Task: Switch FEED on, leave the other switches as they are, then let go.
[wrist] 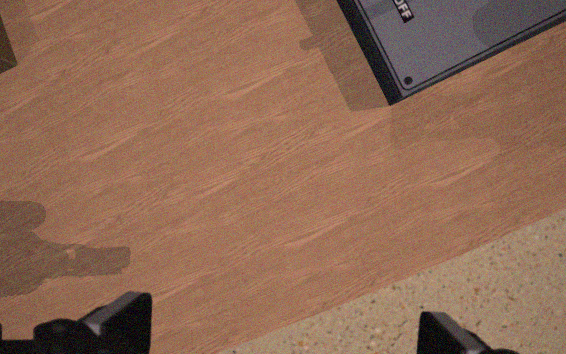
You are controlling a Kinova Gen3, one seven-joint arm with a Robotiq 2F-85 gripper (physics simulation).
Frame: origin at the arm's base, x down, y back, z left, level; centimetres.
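Seen in the pictures: gripper, fingertip midpoint: (283,333).
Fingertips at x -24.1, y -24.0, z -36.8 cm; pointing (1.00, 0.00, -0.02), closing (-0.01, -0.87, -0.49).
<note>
Pixels of each thing's middle, then the offset from my fingertips to it. "pt": a spot on its surface instead. Level surfaces: height alone.
- grey switch panel, surface spot: (450,35) pt dy -19.5, dx +23.9, dz +8.9 cm
- black label, surface spot: (404,11) pt dy -17.3, dx +25.0, dz +12.7 cm
- wooden table top, surface height: dx +32.8 cm
A grey switch panel (450,35) with dark side walls shows in part at the top right of the wrist view. One corner with a dark screw shows, and near its left edge is a black label (404,11) that reads OFF. The switches and the FEED label do not show. My gripper (283,333) is open, its two black fingertips wide apart at the bottom of the view. It is apart from the panel, which lies above and to the right of the fingers in the view.
The panel is on a wooden table top (225,165). The table's edge runs diagonally at the lower right, with a speckled beige surface (480,300) beyond it. A dark object (6,52) shows in part at the left edge. Shadows fall on the wood at the left and beside the panel.
</note>
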